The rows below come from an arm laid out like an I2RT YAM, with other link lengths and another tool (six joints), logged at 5 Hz.
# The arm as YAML. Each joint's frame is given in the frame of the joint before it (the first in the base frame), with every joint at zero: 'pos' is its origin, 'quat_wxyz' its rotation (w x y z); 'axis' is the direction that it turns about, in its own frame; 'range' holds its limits. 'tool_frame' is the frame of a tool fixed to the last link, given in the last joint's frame.
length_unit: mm
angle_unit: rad
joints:
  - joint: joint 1
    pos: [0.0, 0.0, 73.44]
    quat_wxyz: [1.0, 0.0, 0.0, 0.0]
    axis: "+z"
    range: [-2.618, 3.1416]
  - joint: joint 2
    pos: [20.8, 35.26, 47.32]
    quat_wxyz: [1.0, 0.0, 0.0, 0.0]
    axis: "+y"
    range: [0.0, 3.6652]
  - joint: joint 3
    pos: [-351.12, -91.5, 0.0]
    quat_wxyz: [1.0, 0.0, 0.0, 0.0]
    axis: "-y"
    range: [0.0, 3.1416]
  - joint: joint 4
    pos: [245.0, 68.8, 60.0]
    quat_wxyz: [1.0, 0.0, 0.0, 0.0]
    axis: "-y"
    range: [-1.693, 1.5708]
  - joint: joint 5
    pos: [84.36, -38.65, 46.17]
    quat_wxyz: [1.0, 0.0, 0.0, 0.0]
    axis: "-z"
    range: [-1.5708, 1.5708]
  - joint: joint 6
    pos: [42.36, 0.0, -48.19]
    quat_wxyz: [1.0, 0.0, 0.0, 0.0]
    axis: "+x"
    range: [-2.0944, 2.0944]
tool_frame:
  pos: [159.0, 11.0, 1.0]
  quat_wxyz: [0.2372, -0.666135, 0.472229, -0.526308]
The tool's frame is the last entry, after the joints.
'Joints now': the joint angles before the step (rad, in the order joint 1, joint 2, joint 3, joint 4, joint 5, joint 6). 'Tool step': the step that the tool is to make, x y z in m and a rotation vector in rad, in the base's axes. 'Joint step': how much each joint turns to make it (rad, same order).
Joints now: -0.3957 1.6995 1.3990 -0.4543 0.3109 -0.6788
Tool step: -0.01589 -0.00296 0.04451 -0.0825 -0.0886 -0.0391
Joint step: 0.0061 -0.0938 -0.0313 0.0521 0.0618 -0.0036
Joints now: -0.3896 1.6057 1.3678 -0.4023 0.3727 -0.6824
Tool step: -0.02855 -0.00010 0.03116 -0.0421 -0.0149 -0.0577
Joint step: 0.0047 -0.0743 0.0159 -0.0646 0.0701 0.0105
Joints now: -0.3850 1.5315 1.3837 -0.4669 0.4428 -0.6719
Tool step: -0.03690 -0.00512 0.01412 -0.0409 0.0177 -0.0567
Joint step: -0.0181 -0.0736 -0.0257 -0.0413 0.0572 -0.0161
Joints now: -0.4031 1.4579 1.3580 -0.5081 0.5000 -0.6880
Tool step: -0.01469 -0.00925 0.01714 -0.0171 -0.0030 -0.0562
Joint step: -0.0159 -0.0082 0.0503 -0.0553 0.0414 0.0128
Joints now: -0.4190 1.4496 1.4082 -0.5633 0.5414 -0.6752
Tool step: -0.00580 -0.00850 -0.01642 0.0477 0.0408 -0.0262
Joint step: -0.0315 0.0313 0.0205 -0.0568 -0.0198 0.0206
